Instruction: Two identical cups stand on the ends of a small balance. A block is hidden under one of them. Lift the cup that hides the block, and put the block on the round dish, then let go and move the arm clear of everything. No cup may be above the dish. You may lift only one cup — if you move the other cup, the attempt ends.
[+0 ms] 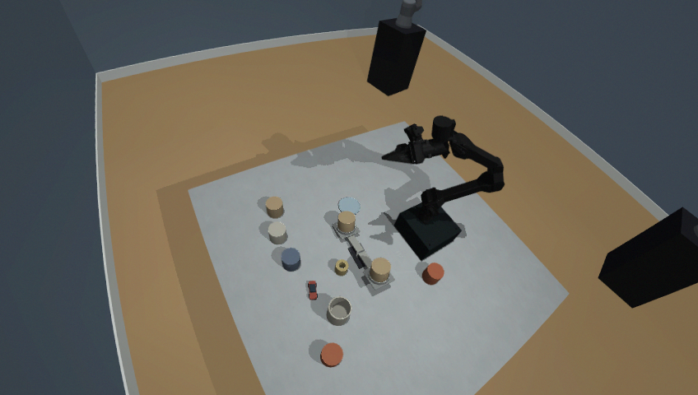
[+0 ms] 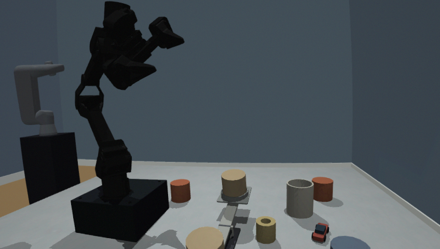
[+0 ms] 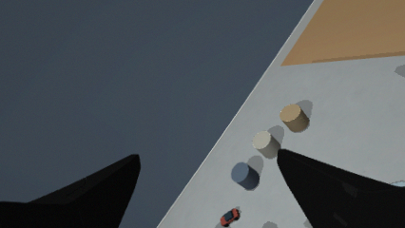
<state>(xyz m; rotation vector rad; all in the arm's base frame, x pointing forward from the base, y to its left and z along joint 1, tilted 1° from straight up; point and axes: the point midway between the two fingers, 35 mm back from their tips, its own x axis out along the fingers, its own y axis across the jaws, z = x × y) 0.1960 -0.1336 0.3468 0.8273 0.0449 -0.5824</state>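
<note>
Now: the grey block 60 mm ahead of my gripper tip, 40 mm to the right of it and 400 mm below it. Round my gripper tip: balance beam (90 mm ahead, 90 mm to the left, 400 mm below); pale blue round dish (40 mm behind, 130 mm to the right, 440 mm below); small grey balance (90 mm ahead, 90 mm to the left, 420 mm below).
</note>
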